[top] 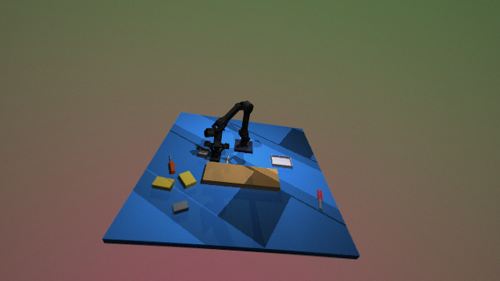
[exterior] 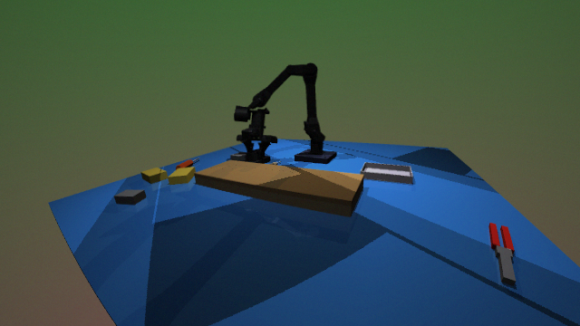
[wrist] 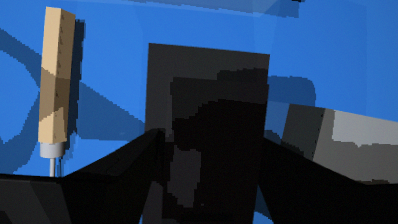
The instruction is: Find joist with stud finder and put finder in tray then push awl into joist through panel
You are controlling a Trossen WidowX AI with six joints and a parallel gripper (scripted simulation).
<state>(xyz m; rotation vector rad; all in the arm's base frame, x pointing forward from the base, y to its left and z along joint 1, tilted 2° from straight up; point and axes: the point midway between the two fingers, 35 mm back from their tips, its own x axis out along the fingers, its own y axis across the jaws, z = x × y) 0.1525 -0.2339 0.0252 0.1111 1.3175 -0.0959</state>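
My gripper tip is now 90 mm to the left of the grey block, 30 mm past it and 10 mm above it. From my gripper tip the other things lie so: stud finder 20 mm behind, 20 mm above; grey tray 530 mm to the left, 30 mm ahead, 10 mm below.
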